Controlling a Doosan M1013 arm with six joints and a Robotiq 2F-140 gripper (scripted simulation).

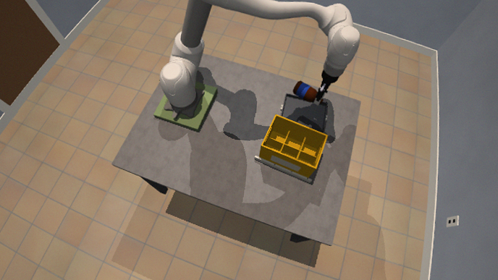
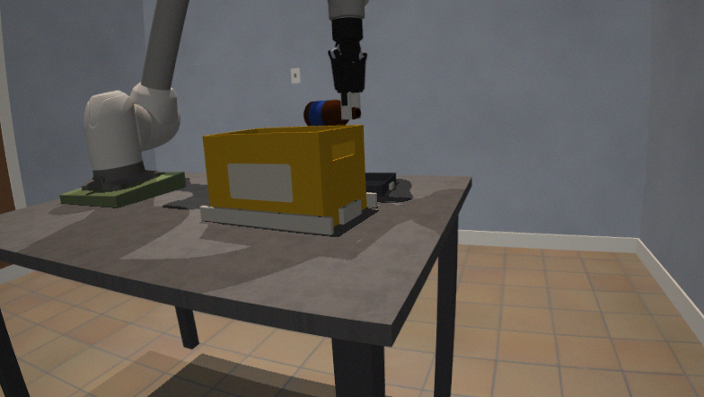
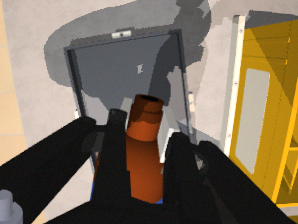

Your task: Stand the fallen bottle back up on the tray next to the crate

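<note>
Right now the bottle is 5 cm behind my hand, 2 cm to the left of it and 2 cm below it. Round my hand: yellow crate (25 cm to the right, 13 cm below, 6 cm behind); then tray (20 cm below, 4 cm behind, 2 cm to the left).
</note>
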